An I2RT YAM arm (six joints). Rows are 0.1 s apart.
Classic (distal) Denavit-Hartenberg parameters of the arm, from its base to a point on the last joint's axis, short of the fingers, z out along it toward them. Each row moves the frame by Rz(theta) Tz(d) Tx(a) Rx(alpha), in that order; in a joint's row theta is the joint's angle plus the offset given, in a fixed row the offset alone. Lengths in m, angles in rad.
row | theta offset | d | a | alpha
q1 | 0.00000 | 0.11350 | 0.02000 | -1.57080
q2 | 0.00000 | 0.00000 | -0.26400 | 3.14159
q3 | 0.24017 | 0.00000 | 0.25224 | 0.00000
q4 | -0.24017 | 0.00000 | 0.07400 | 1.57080
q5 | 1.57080 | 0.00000 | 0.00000 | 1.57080
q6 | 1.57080 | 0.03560 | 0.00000 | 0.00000
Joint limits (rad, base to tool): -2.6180..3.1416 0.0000..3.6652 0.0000..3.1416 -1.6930..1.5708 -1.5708..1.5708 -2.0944..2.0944
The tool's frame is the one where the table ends.
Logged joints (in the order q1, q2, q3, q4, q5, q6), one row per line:
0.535 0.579 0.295 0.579 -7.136 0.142
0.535 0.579 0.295 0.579 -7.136 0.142
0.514 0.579 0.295 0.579 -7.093 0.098
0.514 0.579 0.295 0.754 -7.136 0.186
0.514 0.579 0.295 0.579 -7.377 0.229
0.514 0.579 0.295 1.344 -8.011 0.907
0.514 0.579 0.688 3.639 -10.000 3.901
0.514 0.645 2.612 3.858 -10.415 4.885
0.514 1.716 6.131 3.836 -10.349 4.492
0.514 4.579 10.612 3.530 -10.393 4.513
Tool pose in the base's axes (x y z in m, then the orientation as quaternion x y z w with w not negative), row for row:
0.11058 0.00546 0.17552 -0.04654 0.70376 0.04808 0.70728
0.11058 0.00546 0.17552 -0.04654 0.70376 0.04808 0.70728
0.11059 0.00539 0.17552 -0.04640 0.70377 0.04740 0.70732
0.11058 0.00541 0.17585 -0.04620 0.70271 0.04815 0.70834
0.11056 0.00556 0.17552 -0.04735 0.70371 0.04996 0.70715
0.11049 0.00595 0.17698 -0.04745 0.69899 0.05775 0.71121
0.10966 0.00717 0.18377 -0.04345 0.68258 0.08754 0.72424
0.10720 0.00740 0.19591 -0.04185 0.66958 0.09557 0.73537
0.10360 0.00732 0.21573 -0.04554 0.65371 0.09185 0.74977
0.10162 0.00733 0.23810 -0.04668 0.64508 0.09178 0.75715
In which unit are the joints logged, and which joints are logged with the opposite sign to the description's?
The joints are logged in degrees. Opposite sign: none.
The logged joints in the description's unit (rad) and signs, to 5 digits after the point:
0.00934 0.01011 0.00515 0.01011 -0.12455 0.00248
0.00934 0.01011 0.00515 0.01011 -0.12455 0.00248
0.00897 0.01011 0.00515 0.01011 -0.12380 0.00171
0.00897 0.01011 0.00515 0.01316 -0.12455 0.00325
0.00897 0.01011 0.00515 0.01011 -0.12875 0.00400
0.00897 0.01011 0.00515 0.02346 -0.13982 0.01583
0.00897 0.01011 0.01201 0.06351 -0.17453 0.06809
0.00897 0.01126 0.04559 0.06733 -0.18178 0.08526
0.00897 0.02995 0.10701 0.06695 -0.18062 0.07840
0.00897 0.07992 0.18521 0.06161 -0.18139 0.07877

